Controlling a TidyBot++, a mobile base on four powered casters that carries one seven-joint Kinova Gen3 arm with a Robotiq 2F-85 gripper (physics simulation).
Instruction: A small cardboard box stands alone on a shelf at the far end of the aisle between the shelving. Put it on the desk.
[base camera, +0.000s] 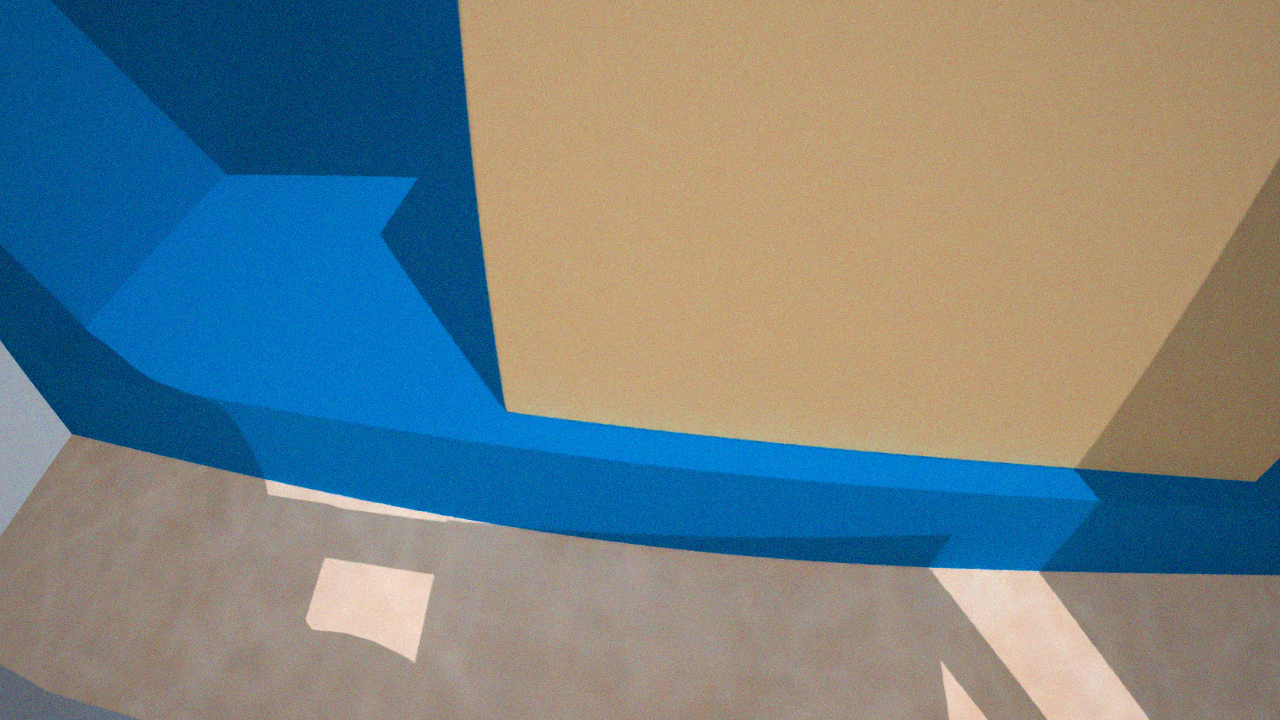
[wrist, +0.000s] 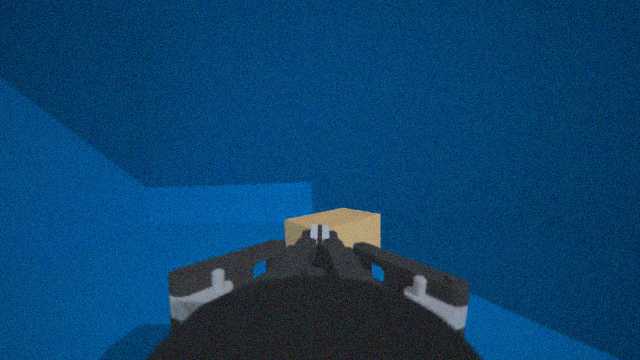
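Note:
There is my gripper (wrist: 319, 235), and there is a tan cardboard box (wrist: 352, 226) as well. As for the base camera view, the box is out of frame in it.

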